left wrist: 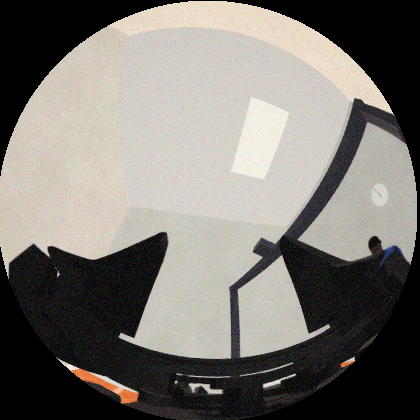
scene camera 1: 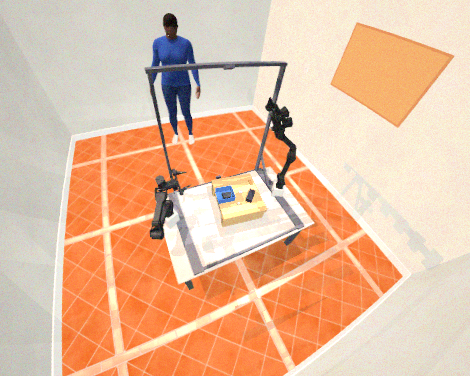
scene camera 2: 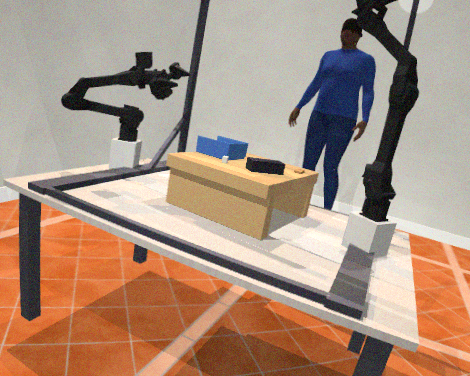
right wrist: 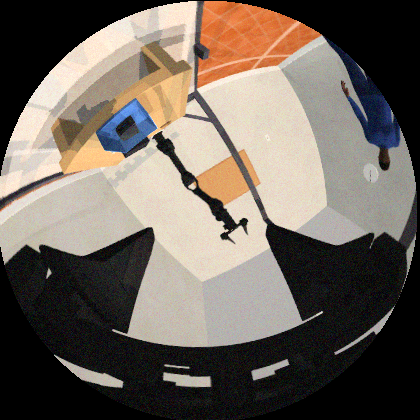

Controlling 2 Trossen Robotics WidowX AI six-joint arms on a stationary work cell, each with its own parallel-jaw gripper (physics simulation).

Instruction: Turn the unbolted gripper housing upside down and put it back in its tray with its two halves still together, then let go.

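Places are measured from the left arm's base along level axes (x ahead, y left, z up), in centimetres.
Pixels of known places: left gripper, between the fingertips: (left wrist: 226, 240) (scene camera 1: 272, 100) (right wrist: 241, 239); right gripper, between the fingertips: (scene camera 1: 189, 178) (scene camera 2: 183, 79) (right wrist: 210, 231); left arm's base, origin of its link: (scene camera 1: 279, 186) (scene camera 2: 373, 217) (right wrist: 156, 134); right arm's base, origin of its link: (scene camera 1: 168, 213) (scene camera 2: 127, 139).
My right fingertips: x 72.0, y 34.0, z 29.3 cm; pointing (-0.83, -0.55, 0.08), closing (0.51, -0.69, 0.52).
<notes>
Ahead of a thing's pixels: the offset from my right fingertips to its top centre.
A blue tray {dx -25.2, dy -7.1, dz -18.0 cm} (scene camera 1: 218, 190) (scene camera 2: 212, 148) (right wrist: 111, 142) sits on top of a wooden bench. A dark housing {dx -26.6, dy -6.8, dz -20.0 cm} (scene camera 1: 226, 195) (right wrist: 127, 127) lies inside it; the tray wall hides it in scene camera 2. Whether its halves meet and which side is up are too small to tell. My left gripper (scene camera 1: 278, 111) (left wrist: 226, 240) (right wrist: 241, 239) is open and empty, raised high at the right of scene camera 1, far from the tray. My right gripper (scene camera 1: 185, 182) (scene camera 2: 181, 80) (right wrist: 210, 231) is open and empty, above the table's left side, apart from the tray.
The wooden bench (scene camera 1: 243, 217) (scene camera 2: 220, 180) (right wrist: 172, 95) stands on the table. A black block {dx -45.5, dy -11.3, dz -20.2 cm} (scene camera 1: 250, 195) (scene camera 2: 265, 165) (right wrist: 136, 149) lies on it, near a small white piece {dx -36.7, dy -2.1, dz -21.7 cm} (scene camera 2: 225, 159) and a small orange-brown piece {dx -44.2, dy -27.1, dz -22.9 cm} (scene camera 2: 299, 171). A dark frame (scene camera 1: 215, 66) rises behind. A person (scene camera 1: 173, 60) (scene camera 2: 341, 85) stands beyond.
</notes>
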